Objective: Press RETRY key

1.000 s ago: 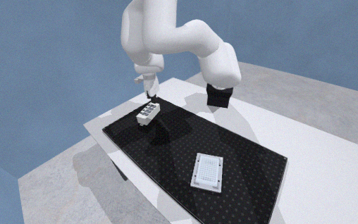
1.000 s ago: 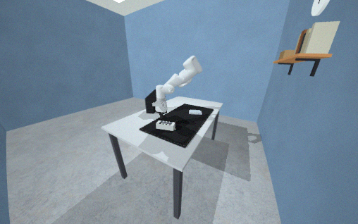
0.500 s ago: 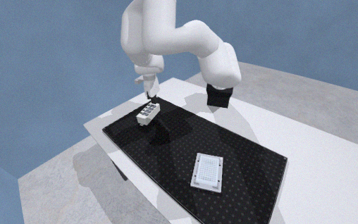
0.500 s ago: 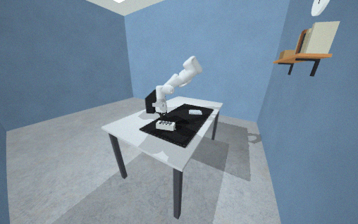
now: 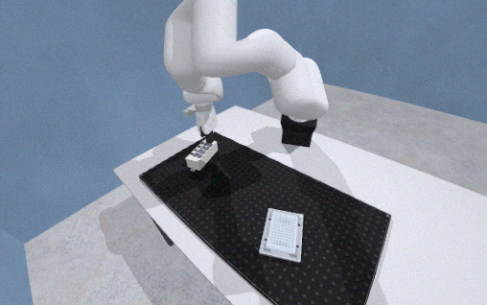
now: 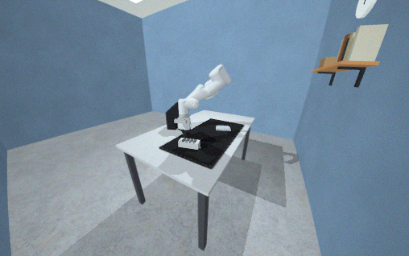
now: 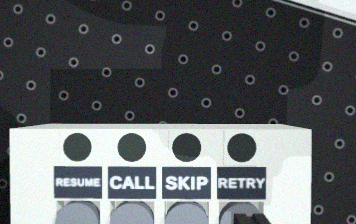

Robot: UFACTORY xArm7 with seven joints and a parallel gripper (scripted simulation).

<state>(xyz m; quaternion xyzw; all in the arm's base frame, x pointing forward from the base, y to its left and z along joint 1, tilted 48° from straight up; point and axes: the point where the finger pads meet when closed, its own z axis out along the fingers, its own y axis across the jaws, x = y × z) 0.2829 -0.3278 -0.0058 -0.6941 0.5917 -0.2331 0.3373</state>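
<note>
My gripper is now 4 cm short of the operator panel, 1 cm to the right of it and 5 cm above it. From my hand the other things lie so: white well plate: 15 cm ahead, 50 cm to the left, 7 cm below.
</note>
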